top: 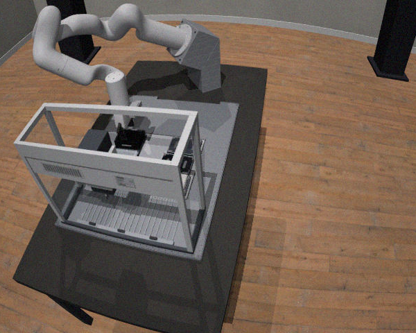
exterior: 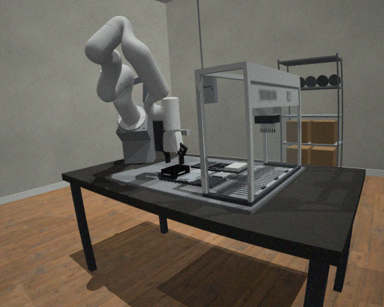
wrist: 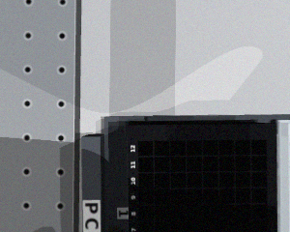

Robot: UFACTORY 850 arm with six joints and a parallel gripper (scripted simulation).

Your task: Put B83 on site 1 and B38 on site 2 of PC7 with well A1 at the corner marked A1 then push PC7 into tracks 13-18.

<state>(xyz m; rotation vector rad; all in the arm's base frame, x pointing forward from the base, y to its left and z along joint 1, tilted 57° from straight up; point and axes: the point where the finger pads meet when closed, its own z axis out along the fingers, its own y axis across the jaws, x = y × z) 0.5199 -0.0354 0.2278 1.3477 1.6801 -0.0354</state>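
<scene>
Now: the black deep-well block B83 50 mm below my hand. Also, from my hand: white plate b38 (100 mm ahead, 60 mm below, 10 mm to the right); post (280 mm ahead, 170 mm to the right, 160 mm above); dark plate carrier PC7 (100 mm ahead, 70 mm below, 10 mm to the right).
</scene>
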